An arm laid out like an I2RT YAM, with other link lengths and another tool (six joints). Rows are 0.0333 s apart.
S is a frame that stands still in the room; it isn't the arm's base.
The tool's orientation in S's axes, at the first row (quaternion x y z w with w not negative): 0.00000, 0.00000, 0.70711, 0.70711
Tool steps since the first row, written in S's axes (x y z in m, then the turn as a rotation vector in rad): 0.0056, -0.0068, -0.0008, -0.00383, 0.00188, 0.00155; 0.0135, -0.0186, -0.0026, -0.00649, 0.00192, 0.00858; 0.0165, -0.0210, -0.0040, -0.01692, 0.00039, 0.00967; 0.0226, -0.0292, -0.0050, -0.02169, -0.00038, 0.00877; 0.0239, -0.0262, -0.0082, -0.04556, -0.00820, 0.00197
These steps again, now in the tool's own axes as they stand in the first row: -0.0068, -0.0056, -0.0008, 0.00188, 0.00383, 0.00155; -0.0186, -0.0135, -0.0026, 0.00192, 0.00649, 0.00858; -0.0210, -0.0165, -0.0040, 0.00039, 0.01692, 0.00967; -0.0292, -0.0226, -0.0050, -0.00038, 0.02169, 0.00877; -0.0262, -0.0239, -0.0082, -0.00820, 0.04556, 0.00197
